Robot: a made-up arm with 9 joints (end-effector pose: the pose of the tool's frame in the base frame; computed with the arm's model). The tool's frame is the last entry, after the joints.
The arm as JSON. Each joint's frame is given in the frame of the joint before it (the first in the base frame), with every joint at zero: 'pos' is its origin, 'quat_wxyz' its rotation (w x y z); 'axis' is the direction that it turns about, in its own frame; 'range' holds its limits. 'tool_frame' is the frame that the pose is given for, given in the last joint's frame.
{
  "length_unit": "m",
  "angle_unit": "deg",
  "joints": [
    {
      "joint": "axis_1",
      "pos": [
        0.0,
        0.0,
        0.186
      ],
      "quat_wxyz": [
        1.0,
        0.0,
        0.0,
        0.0
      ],
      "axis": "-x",
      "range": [
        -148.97,
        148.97
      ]
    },
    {
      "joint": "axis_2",
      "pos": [
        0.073,
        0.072,
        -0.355
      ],
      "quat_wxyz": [
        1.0,
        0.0,
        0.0,
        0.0
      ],
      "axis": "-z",
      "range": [
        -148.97,
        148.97
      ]
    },
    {
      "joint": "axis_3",
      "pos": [
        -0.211,
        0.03,
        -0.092
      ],
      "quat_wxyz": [
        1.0,
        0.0,
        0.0,
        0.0
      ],
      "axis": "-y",
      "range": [
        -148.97,
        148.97
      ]
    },
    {
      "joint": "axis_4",
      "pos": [
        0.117,
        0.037,
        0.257
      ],
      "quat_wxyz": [
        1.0,
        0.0,
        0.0,
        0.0
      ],
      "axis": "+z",
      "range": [
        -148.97,
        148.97
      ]
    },
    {
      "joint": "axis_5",
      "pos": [
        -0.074,
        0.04,
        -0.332
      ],
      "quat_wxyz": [
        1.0,
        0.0,
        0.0,
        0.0
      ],
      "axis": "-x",
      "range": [
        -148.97,
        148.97
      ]
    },
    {
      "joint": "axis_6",
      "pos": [
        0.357,
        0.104,
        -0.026
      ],
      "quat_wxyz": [
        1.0,
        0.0,
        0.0,
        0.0
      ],
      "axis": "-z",
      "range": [
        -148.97,
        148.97
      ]
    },
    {
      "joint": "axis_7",
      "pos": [
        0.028,
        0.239,
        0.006
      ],
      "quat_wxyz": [
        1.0,
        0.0,
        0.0,
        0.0
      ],
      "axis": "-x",
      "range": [
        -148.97,
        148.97
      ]
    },
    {
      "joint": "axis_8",
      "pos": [
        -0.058,
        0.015,
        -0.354
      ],
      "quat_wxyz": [
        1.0,
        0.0,
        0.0,
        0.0
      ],
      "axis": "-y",
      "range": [
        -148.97,
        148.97
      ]
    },
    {
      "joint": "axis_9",
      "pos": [
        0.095,
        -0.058,
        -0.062
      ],
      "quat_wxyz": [
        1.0,
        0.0,
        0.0,
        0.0
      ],
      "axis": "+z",
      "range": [
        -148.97,
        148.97
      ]
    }
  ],
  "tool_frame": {
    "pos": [
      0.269,
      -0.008,
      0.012
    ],
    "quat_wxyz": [
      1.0,
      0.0,
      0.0,
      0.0
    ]
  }
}
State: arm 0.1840 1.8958 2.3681 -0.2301 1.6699 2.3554 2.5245 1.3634 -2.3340
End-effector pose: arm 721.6 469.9 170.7 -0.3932 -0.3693 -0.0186
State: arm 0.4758 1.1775 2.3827 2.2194 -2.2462 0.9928 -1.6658 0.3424 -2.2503
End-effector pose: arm 667.3 173.6 -1021.6 -1.6706 -0.0158 2.5515
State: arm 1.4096 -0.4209 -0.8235 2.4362 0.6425 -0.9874 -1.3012 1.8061 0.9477
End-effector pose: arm -163.0 -537.8 375.0 1.7967 1.0586 0.7728
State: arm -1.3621 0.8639 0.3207 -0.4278 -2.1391 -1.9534 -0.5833 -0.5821 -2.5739
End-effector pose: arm 508.8 359.2 344.8 2.4427 0.0346 -1.5601
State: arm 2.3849 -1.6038 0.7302 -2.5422 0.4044 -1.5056 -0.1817 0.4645 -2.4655
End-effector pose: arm -40.0 -728.1 756.2 -0.9810 -1.4327 -1.5716
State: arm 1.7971 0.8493 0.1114 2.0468 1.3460 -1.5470 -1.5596 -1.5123 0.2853
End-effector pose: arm -222.5 -435.9 724.7 0.6431 -1.5513 1.7125
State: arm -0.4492 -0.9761 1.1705 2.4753 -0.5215 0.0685 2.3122 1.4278 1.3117
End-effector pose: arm -192.0 292.5 -419.4 0.9850 0.5985 0.8731
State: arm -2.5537 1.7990 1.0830 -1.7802 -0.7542 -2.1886 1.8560 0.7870 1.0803
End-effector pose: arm -123.6 -66.3 353.2 -0.7194 1.0288 1.4083
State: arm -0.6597 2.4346 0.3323 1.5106 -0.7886 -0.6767 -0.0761 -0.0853 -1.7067
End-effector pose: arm 620.8 522.7 -488.3 0.9739 0.7709 -1.8097
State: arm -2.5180 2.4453 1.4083 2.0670 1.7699 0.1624 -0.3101 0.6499 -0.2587
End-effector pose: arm 478.0 665.7 262.7 0.2526 -0.7083 0.5036
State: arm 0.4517 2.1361 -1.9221 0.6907 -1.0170 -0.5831 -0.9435 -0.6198 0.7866
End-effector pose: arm 369.1 -665.0 144.5 -1.7777 2.4443 -0.5748
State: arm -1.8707 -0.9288 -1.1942 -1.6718 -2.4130 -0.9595 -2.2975 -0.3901 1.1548
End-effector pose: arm -325.8 74.3 -22.0 -0.2265 1.5702 0.1397
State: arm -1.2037 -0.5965 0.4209 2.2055 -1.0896 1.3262 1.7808 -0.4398 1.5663
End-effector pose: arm -103.8 546.5 -60.8 -1.6706 0.2069 1.6887
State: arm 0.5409 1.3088 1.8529 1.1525 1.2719 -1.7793 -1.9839 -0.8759 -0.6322
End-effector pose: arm -383.7 -321.8 -349.6 -0.6573 0.7954 -2.3965
